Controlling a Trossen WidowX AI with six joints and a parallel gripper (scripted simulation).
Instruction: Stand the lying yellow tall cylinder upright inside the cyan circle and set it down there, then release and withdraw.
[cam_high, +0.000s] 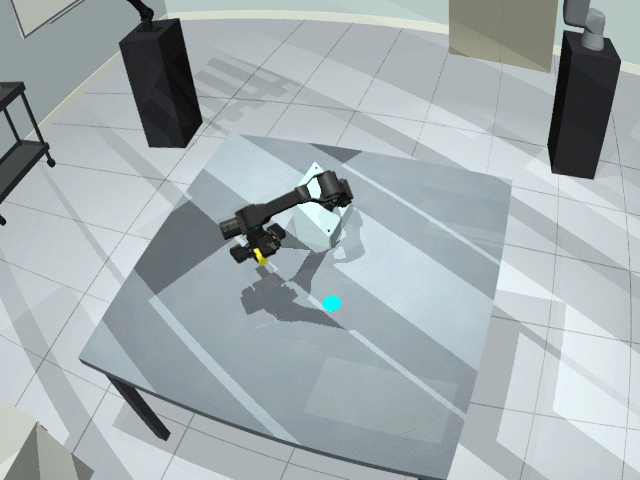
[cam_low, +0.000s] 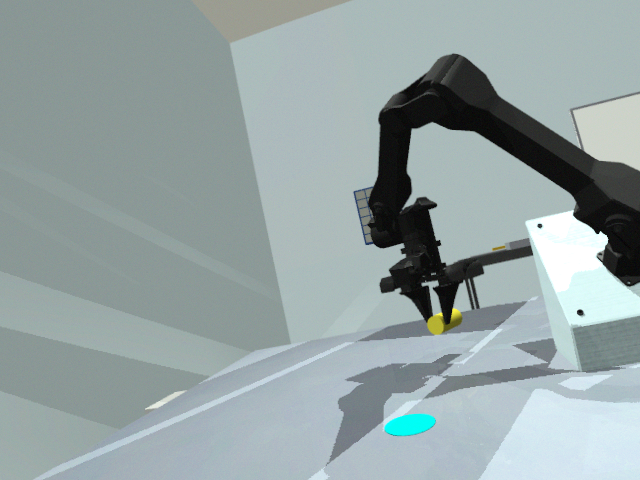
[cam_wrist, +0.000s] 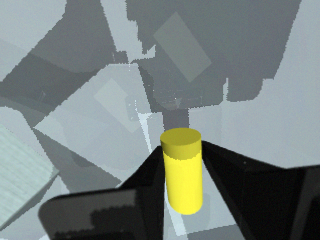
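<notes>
Right now the cyan circle is 9 cm ahead of my gripper tip, 25 cm to the left of it and 6 cm below it. From my gripper tip the other things lie so: yellow tall cylinder: 1 cm behind, 2 cm to the right.
</notes>
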